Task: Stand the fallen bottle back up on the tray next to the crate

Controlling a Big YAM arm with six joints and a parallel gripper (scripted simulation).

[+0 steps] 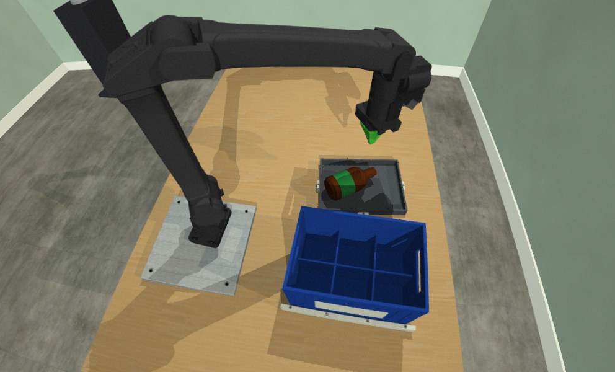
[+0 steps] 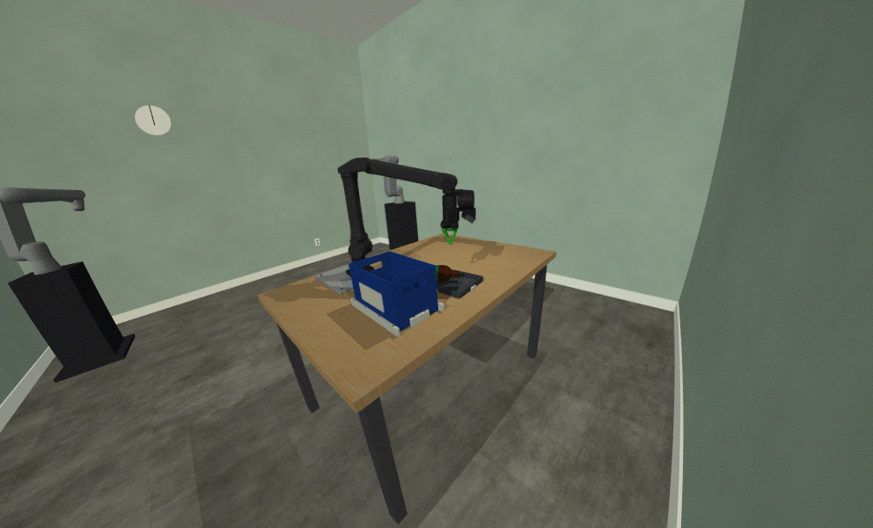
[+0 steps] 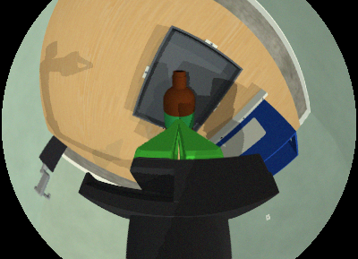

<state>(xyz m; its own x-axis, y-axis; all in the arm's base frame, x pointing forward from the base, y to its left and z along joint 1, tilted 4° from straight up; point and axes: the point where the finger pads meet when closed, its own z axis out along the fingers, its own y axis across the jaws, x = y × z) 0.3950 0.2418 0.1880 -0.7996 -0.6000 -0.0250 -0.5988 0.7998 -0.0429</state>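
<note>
Right now the brown bottle is 3 cm behind my hand, 3 cm to the right of it and 14 cm below it. Also, from my hand: blue crate 31 cm to the right, 10 cm below; then dark grey tray 1 cm behind, 2 cm to the right, 17 cm below.
</note>
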